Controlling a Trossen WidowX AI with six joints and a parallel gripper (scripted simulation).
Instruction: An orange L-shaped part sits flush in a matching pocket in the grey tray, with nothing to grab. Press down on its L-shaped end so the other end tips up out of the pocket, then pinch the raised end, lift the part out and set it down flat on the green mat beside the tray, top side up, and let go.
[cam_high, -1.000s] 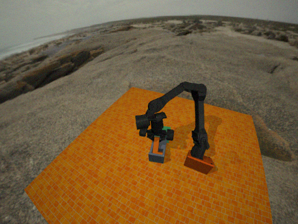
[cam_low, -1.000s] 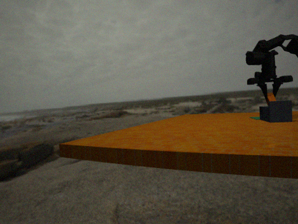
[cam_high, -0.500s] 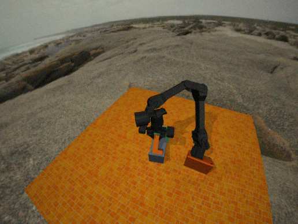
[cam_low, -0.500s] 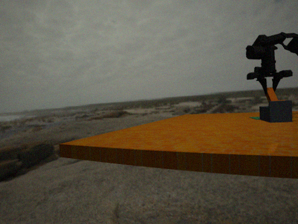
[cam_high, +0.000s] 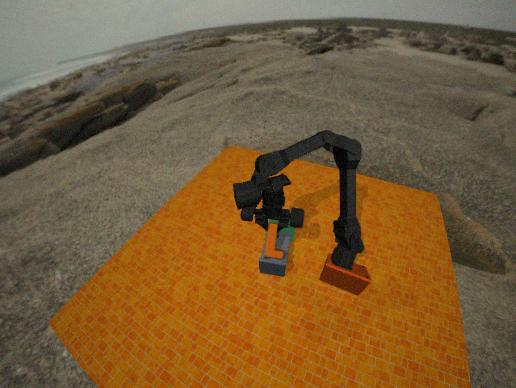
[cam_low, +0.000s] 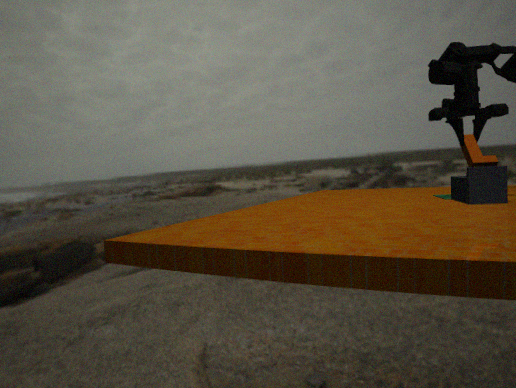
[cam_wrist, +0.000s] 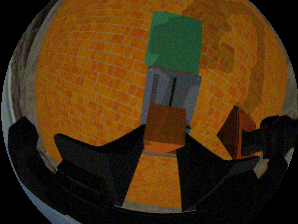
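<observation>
My gripper tip is 160 mm above the green mat, 140 mm to the left of it and 10 mm short of it. The rest, counted from my gripper tip: orange L-shaped part: 30 mm to the left, 30 mm below, 20 mm behind.
</observation>
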